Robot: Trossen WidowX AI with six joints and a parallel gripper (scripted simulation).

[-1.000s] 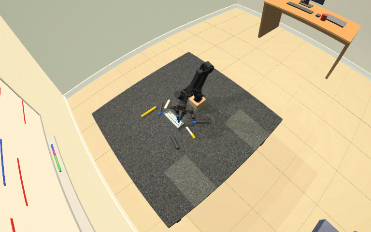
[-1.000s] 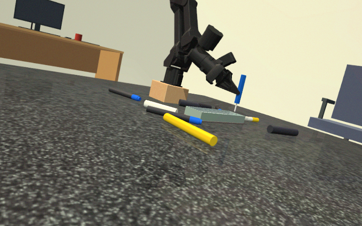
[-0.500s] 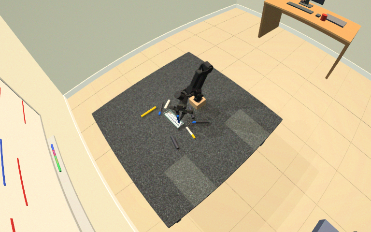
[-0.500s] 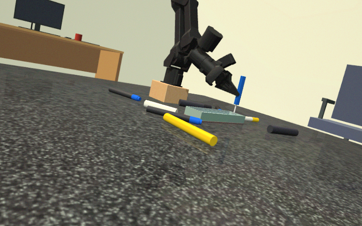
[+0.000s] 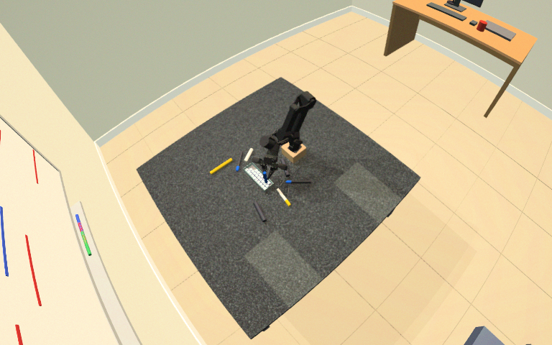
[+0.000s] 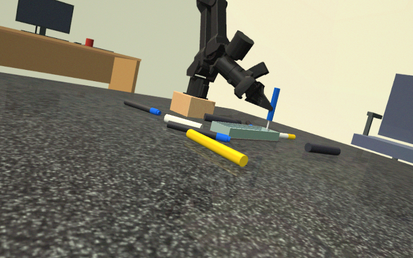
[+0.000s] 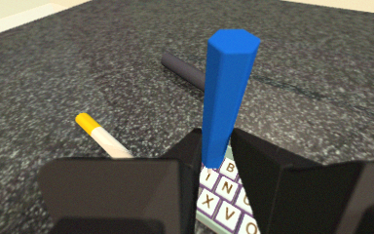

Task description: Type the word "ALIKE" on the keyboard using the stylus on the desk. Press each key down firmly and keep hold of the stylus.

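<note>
My gripper tip is 2 cm above the blue stylus. The rest, counted from my gripper tip: white stick: 10 cm behind, 23 cm to the right, 7 cm below; keyboard: 2 cm behind, 8 cm to the right, 7 cm below; white-and-yellow marker: 13 cm to the left, 8 cm below.
</note>
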